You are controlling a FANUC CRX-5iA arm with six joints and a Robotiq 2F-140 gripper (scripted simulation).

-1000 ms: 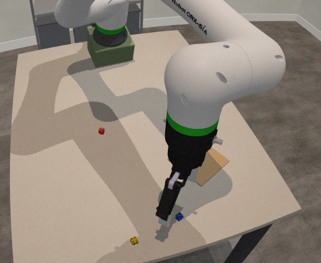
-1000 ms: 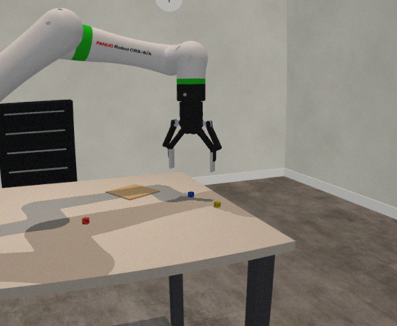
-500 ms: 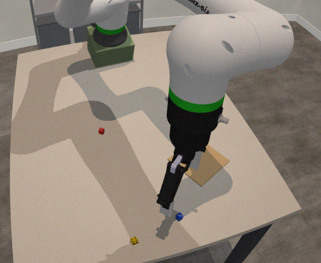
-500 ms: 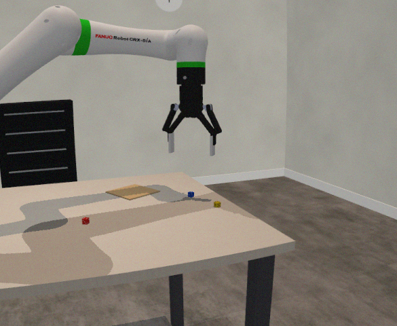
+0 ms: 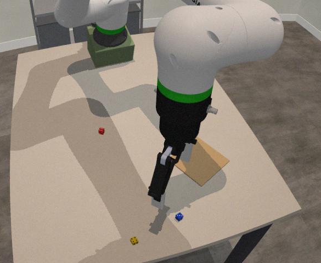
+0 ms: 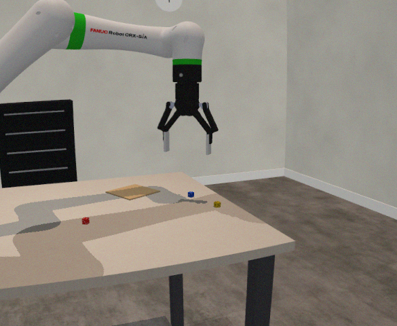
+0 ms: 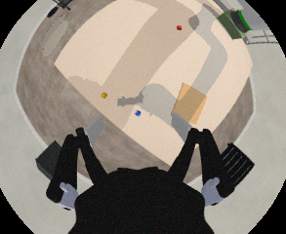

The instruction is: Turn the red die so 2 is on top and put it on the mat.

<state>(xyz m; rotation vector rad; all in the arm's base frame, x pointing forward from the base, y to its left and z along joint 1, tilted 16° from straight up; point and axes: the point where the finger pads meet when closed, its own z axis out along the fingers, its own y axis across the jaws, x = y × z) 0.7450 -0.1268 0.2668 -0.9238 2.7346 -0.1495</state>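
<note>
My hand is 360 mm past the red die, 160 mm above it and 60 mm to the left of it. From my hand the other things lie so: tan mat 180 mm to the left, 170 mm below, 130 mm behind; then blue die 160 mm below, 30 mm ahead, 20 mm to the left; then yellow die 160 mm below, 120 mm to the right, 40 mm ahead.
</note>
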